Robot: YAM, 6 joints.
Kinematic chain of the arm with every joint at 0, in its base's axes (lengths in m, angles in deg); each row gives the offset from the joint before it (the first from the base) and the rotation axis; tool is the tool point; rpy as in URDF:
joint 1: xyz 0 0 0.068 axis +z
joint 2: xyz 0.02 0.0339 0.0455 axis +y
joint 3: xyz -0.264 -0.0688 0 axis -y
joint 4: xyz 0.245 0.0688 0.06 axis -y
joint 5: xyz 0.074 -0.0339 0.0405 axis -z
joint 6: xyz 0.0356 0 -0.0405 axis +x
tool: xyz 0 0 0 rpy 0 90 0
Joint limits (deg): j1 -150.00..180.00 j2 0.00..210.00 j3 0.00..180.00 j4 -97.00..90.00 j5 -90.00..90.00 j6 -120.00..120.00
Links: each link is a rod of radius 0.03 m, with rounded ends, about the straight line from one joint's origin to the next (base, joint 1, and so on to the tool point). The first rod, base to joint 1, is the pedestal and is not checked.
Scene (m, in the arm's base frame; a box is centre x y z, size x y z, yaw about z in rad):
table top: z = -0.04
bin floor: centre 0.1 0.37 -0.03 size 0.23 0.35 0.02 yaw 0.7
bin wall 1: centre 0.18 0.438 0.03 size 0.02 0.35 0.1 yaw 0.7
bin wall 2: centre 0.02 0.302 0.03 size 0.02 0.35 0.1 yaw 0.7
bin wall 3: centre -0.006 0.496 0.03 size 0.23 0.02 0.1 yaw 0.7
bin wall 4: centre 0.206 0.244 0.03 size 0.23 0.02 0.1 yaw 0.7
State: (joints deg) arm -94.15 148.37 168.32 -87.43 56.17 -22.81
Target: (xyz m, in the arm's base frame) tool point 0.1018 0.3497 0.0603
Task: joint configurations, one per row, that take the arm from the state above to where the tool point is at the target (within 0.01 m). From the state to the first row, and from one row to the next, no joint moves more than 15 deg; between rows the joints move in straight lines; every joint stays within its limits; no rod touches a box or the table.
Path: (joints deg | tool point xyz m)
1: -79.88 146.30 162.68 -88.23 54.51 -22.81 | 0.0571 -0.4848 0.2967
2: -65.61 144.22 157.04 -89.02 52.86 -22.81 | 0.1734 -0.4512 0.2880
3: -51.34 142.15 151.40 -89.82 51.20 -22.81 | 0.2759 -0.3893 0.2791
4: -37.07 140.07 145.76 -90.62 49.54 -22.81 | 0.3578 -0.3042 0.2702
5: -22.80 138.00 140.12 -91.42 47.88 -22.81 | 0.4138 -0.2026 0.2613
6: -8.53 135.92 134.48 -92.22 46.23 -22.81 | 0.4410 -0.0921 0.2526
7: 5.74 133.85 128.84 -93.01 44.57 -22.81 | 0.4386 0.0190 0.2439
8: 20.01 131.77 123.20 -93.81 42.91 -22.81 | 0.4082 0.1229 0.2355
9: 34.28 129.70 117.56 -94.61 41.25 -22.81 | 0.3534 0.2125 0.2273
10: 48.55 127.62 111.92 -95.40 39.60 -22.81 | 0.2796 0.2823 0.2194
11: 62.82 125.55 106.28 -96.20 37.94 -22.81 | 0.1934 0.3286 0.2119
12: 77.09 123.47 100.64 -97.00 36.28 -22.81 | 0.1018 0.3497 0.2049
13: 77.08 134.76 99.38 -97.00 36.17 -22.81 | 0.1035 0.3570 0.1321
14: 77.07 146.04 98.13 -97.00 36.07 -22.81 | 0.1018 0.3497 0.0603

